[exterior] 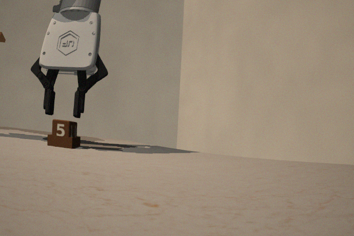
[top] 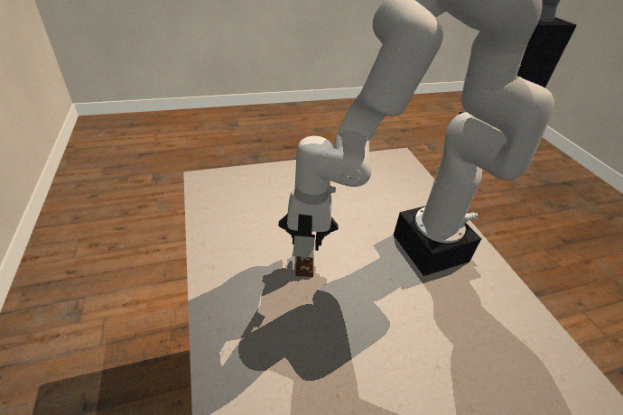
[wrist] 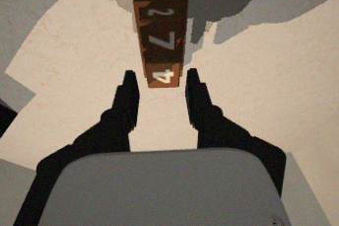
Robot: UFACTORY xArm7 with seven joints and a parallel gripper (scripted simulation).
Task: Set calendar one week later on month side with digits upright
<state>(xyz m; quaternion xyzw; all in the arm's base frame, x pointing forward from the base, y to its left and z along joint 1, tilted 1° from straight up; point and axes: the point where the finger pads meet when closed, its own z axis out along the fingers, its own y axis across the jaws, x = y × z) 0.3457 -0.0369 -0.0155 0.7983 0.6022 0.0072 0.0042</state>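
My hand is 10 mm short of the brown calendar tray, 20 mm to the right of it and 60 mm above it.
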